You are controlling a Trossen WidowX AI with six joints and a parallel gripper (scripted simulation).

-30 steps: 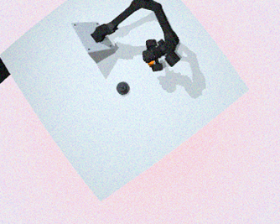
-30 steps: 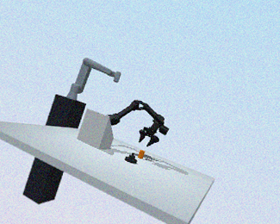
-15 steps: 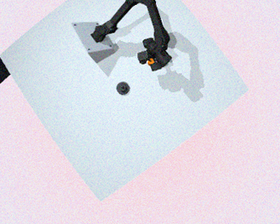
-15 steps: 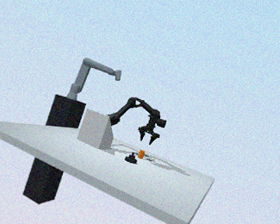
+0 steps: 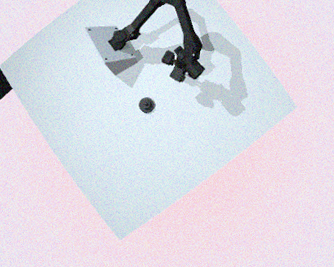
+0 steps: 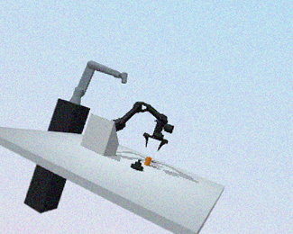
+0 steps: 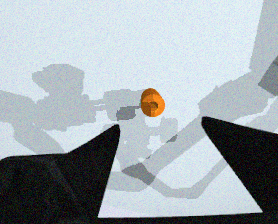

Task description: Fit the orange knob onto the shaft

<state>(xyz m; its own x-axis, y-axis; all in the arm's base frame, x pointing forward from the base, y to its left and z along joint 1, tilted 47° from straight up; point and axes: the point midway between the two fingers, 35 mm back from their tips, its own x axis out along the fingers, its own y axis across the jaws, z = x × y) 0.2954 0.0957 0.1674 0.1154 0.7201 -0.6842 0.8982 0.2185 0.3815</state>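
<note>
The orange knob lies 90 mm below my gripper tip. Round my gripper tip: dark round pedestal: 30 mm ahead, 240 mm to the right, 90 mm below.
</note>
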